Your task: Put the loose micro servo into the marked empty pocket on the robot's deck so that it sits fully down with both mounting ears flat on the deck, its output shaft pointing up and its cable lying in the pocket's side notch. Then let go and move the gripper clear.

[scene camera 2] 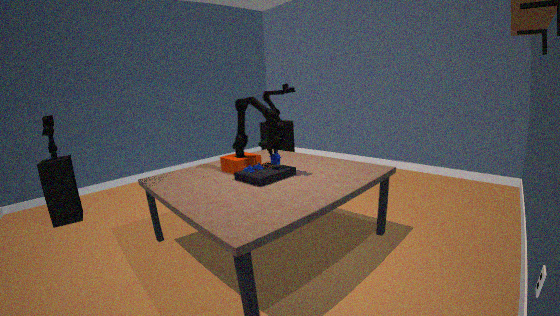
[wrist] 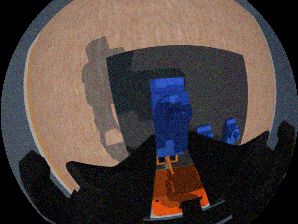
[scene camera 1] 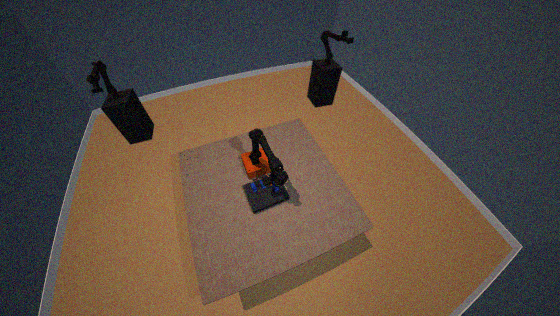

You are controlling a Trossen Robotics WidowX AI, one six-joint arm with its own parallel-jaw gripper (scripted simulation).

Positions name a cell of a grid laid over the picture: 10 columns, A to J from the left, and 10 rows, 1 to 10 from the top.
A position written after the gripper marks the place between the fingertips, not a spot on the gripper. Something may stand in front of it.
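The wrist view takes in the gripper (wrist: F7) as well as a blue micro servo (wrist: F6). A deck (wrist: H4) belongs to the scene too, and the same deck (scene camera 1: E7), (scene camera 2: E6) is visible from the scene cameras.
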